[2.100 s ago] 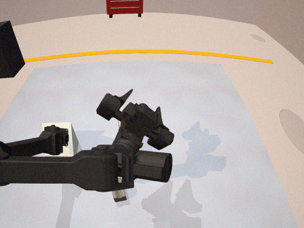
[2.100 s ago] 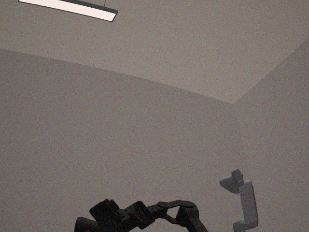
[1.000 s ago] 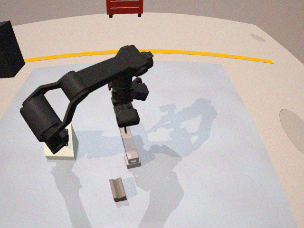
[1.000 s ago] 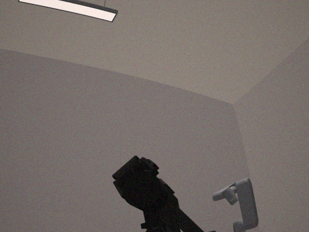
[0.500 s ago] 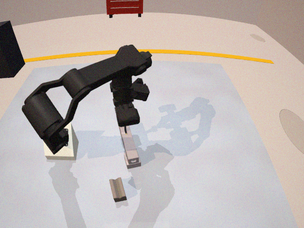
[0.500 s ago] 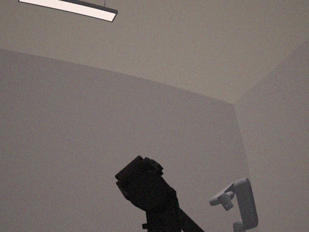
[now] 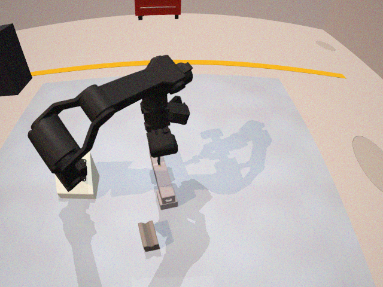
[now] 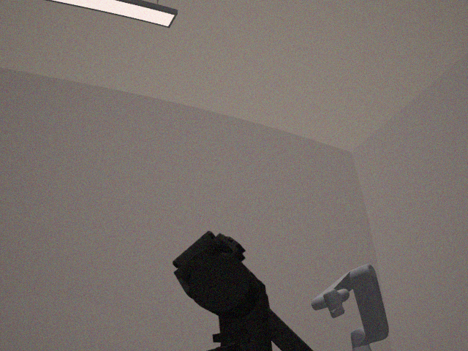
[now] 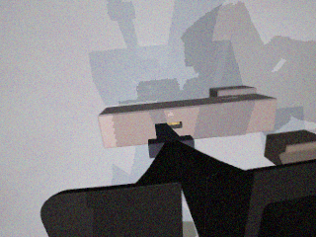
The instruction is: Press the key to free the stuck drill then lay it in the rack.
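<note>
The dark key lies 30 mm below my gripper tip. Also, from my gripper tip: brown grooved rack (220 mm to the right, 110 mm below, 20 mm behind); then grey block (80 mm below, 40 mm to the right); then drill (80 mm below, 50 mm to the right, 10 mm ahead).
</note>
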